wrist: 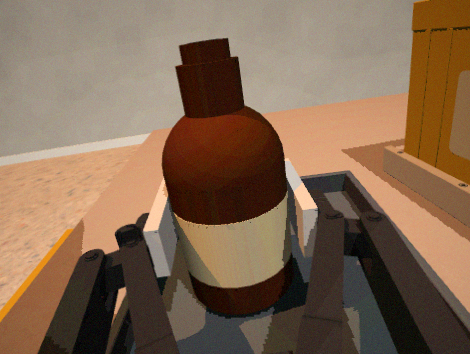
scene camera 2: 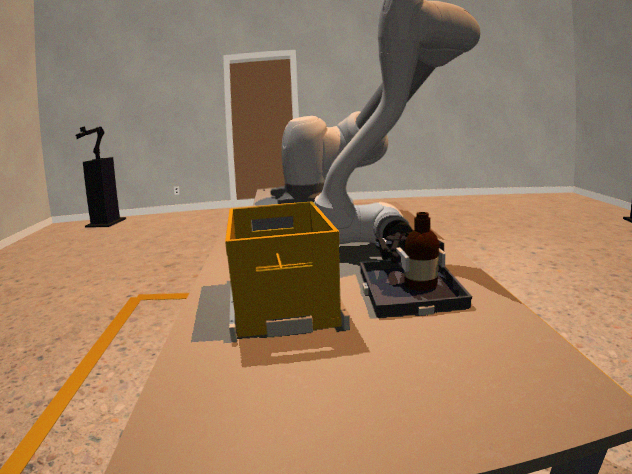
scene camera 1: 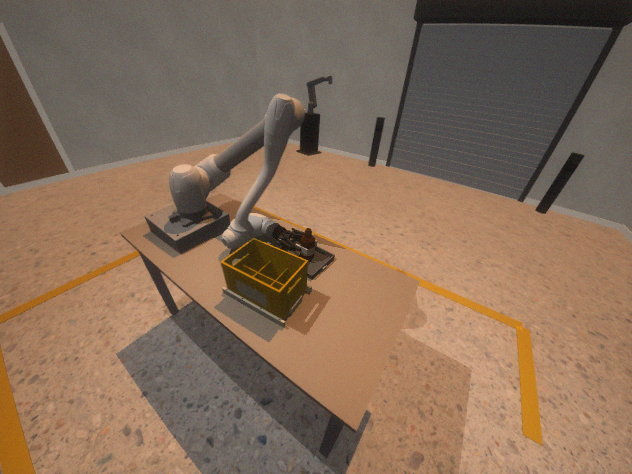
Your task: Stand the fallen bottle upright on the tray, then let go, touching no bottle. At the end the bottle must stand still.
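Places are measured from the arm's base along level axes (x down, y right, z back), in metres.
Where they show: gripper, fingertip midpoint: (scene camera 2: 425, 262) (scene camera 1: 312, 247); arm's base, link origin: (scene camera 2: 308, 196) (scene camera 1: 194, 214).
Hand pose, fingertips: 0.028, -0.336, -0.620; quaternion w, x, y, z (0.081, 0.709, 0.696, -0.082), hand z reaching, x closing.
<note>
Each offset is from my fingertips to the top centre of the thing, as dx, dy, dz. Level surfaces: height alone.
A brown bottle {-0.097, +0.006, +0.026} (scene camera 1: 307, 238) (scene camera 2: 422, 247) (wrist: 227, 170) with a cream label is upright, or very nearly so, over the floor of the black tray {+0.044, +0.027, +0.030} (scene camera 1: 325, 269) (scene camera 2: 408, 308) (wrist: 327, 176). Its base is at or very close to the tray floor; I cannot tell whether it touches. My gripper (scene camera 1: 305, 248) (scene camera 2: 422, 259) (wrist: 229, 185) comes in low from the side of the arm's base and is shut on the bottle, one pale pad on each side at the label and the lower shoulder. The far side of the bottle is hidden in the wrist view.
A yellow crate {-0.106, +0.293, -0.042} (scene camera 1: 255, 283) (scene camera 2: 285, 288) (wrist: 435, 90) with inner dividers stands beside the tray, held by low pale brackets on the table {dx +0.069} (scene camera 1: 352, 326) (scene camera 2: 408, 397). The tray has low raised walls. The arm's forearm rises behind the crate and tray.
</note>
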